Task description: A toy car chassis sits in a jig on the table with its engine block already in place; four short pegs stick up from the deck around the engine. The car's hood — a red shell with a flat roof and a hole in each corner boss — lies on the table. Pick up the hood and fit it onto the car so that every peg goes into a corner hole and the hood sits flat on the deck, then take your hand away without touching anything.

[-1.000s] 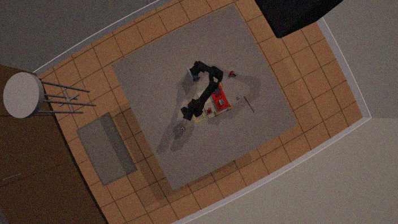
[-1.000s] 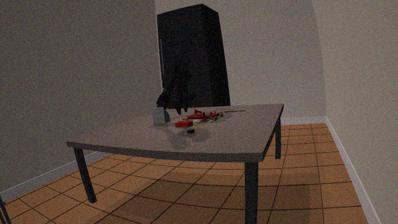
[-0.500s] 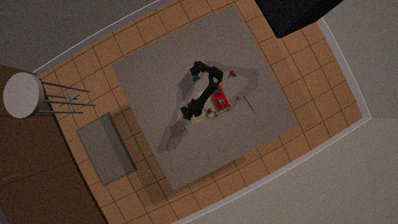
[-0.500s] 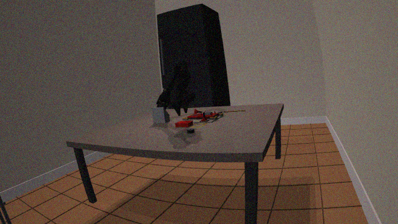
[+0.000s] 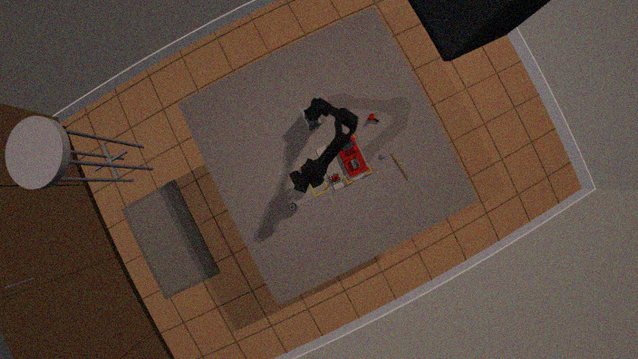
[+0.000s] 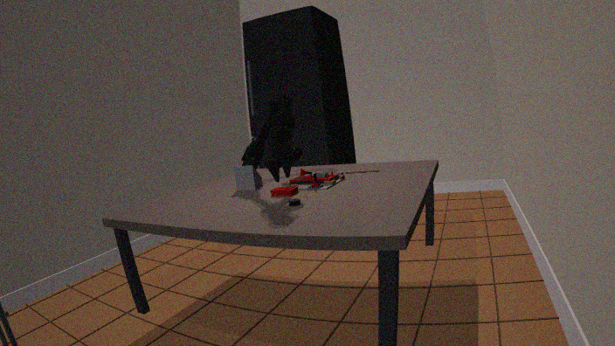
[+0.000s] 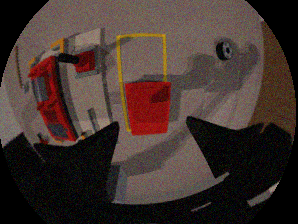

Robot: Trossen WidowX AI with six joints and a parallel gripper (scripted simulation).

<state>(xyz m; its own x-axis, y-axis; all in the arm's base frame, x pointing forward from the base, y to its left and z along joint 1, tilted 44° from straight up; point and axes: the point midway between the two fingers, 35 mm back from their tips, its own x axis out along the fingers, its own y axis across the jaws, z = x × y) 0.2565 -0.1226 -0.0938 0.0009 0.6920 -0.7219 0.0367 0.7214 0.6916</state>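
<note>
My gripper tip is now 50 mm above the red hood. Round my gripper tip: jig 210 mm to the left, 50 mm below, 50 mm ahead; thin rod 460 mm to the left, 220 mm ahead, 60 mm below; dark tyre 180 mm to the right, 120 mm ahead, 50 mm below.
</note>
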